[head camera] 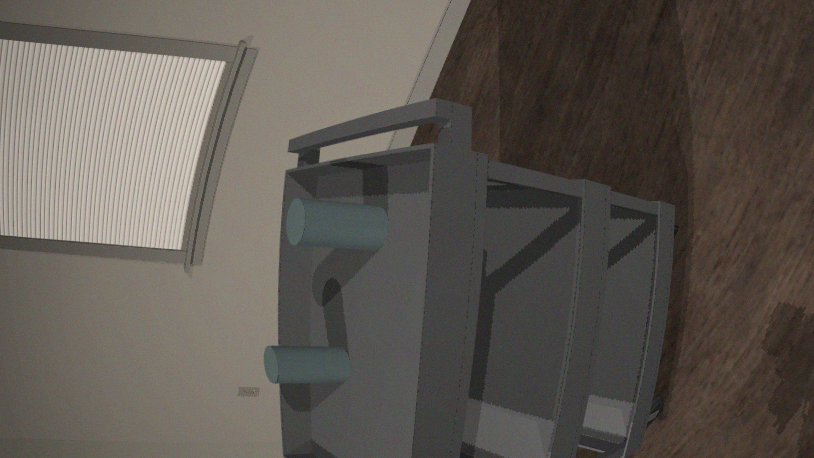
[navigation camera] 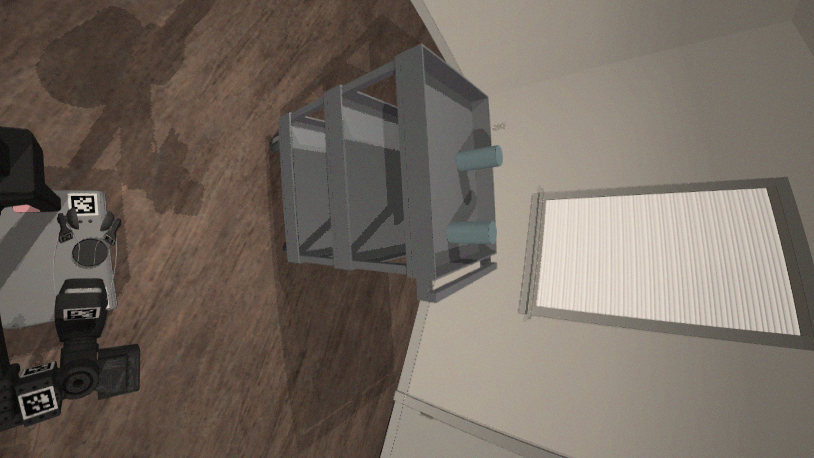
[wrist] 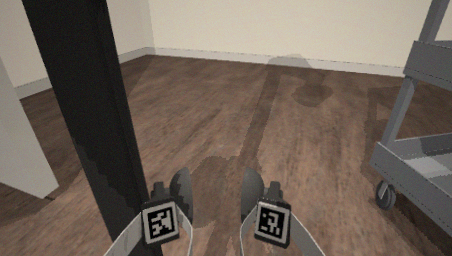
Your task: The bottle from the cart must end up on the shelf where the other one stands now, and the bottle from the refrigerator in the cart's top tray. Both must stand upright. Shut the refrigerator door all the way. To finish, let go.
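Where they show: gripper, fingertip midpoint: (navigation camera: 92,210) (wrist: 217,186); robot's base, link origin: (navigation camera: 89,250).
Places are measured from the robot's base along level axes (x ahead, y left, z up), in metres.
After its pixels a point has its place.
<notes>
The cart (head camera: 446,284) {x 0.612, y 0.048, z 0.832 m} (navigation camera: 418,170) {x 0.611, y 0.162, z 0.831 m} (wrist: 395,170) {x 0.610, y 0.392, z 0.179 m} is grey with three trays; the head and navigation views show it sideways. Two plain teal bottles stand upright in its top tray, apart from each other. One bottle (head camera: 341,225) {x 0.804, y -0.018, z 0.876 m} (navigation camera: 472,232) {x 0.804, y -0.015, z 0.885 m} is near the push handle, the other bottle (head camera: 310,364) {x 0.899, y 0.219, z 0.873 m} (navigation camera: 479,157) {x 0.897, y 0.226, z 0.881 m} is farther along the tray. I cannot tell which came from where. My gripper (navigation camera: 88,227) (wrist: 217,186) {x 0.017, y 0.094, z 0.505 m} is partly open and empty, low over my base and away from the cart. A white panel (wrist: 20,150) {x -0.502, y 0.621, z 0.242 m}, seemingly the refrigerator door, shows at the left of the wrist view; the shelves do not show.
My black mast (wrist: 95,115) {x -0.063, y 0.116, z 0.564 m} crosses the left of the wrist view. My grey base (navigation camera: 34,256) {x -0.105, y 0.004, z 0.159 m} is below the gripper. A wall with a blind-covered window (head camera: 102,142) {x 1.959, y -0.264, z 1.276 m} (navigation camera: 666,256) {x 1.966, y -0.251, z 1.529 m} is behind the cart. A caster (wrist: 385,195) {x 0.624, y 0.396, z 0.066 m} is under the cart's lowest tray.
</notes>
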